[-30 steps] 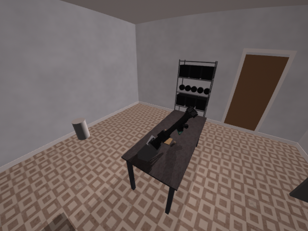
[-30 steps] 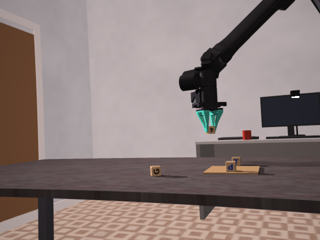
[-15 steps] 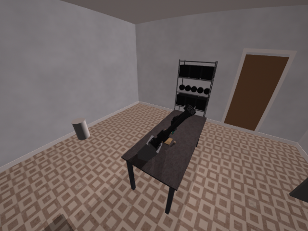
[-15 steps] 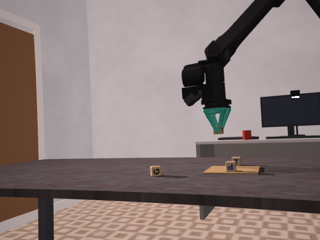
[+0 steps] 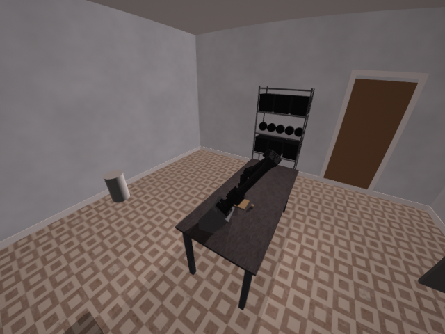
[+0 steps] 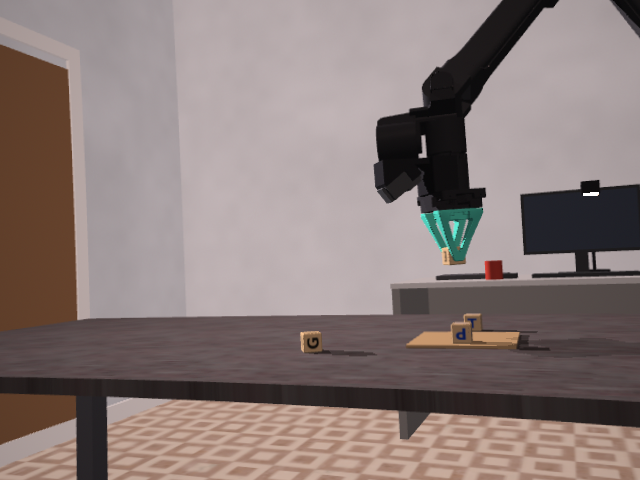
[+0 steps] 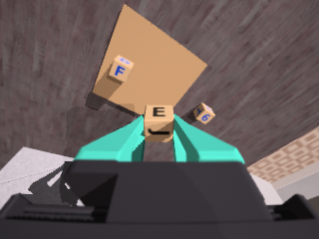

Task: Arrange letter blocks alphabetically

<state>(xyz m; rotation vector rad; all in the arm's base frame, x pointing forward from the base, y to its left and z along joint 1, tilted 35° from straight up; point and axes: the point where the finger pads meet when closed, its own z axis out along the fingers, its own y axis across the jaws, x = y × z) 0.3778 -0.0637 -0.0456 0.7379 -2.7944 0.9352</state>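
Now: the mat 1 cm behind my hand, 2 cm to the left of it and 12 cm below it. The rest, counted from my hand: block: 1 cm behind, 11 cm to the right, 11 cm below.
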